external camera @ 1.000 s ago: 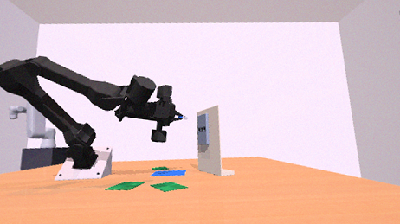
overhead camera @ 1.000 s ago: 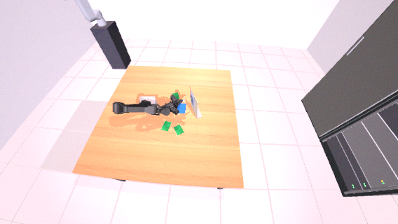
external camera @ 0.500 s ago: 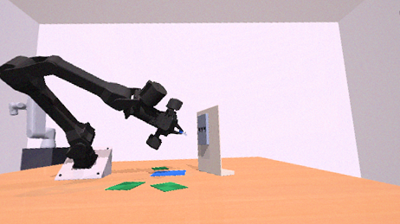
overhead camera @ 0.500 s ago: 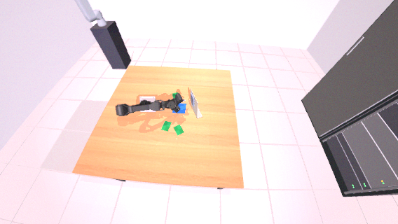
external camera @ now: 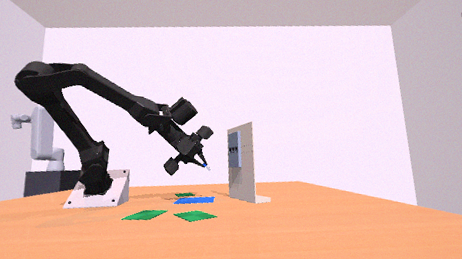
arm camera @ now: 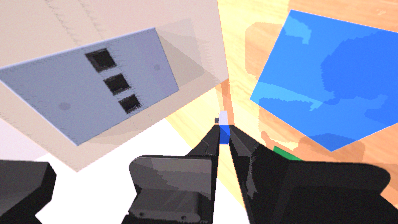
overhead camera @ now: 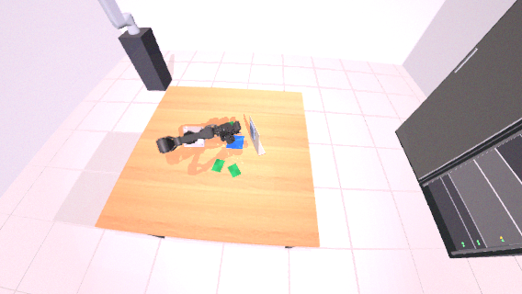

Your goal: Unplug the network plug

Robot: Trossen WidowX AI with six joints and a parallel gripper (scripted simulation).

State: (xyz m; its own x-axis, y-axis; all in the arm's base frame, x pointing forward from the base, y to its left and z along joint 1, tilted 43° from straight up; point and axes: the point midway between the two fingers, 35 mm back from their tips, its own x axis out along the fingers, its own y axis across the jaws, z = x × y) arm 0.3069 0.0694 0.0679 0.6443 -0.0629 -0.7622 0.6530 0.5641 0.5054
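My gripper tip is now 3 cm past the blue marked square and 11 cm above it. Round my gripper tip: network plug: right at my gripper tip; then upright panel: 11 cm ahead, 2 cm to the right.
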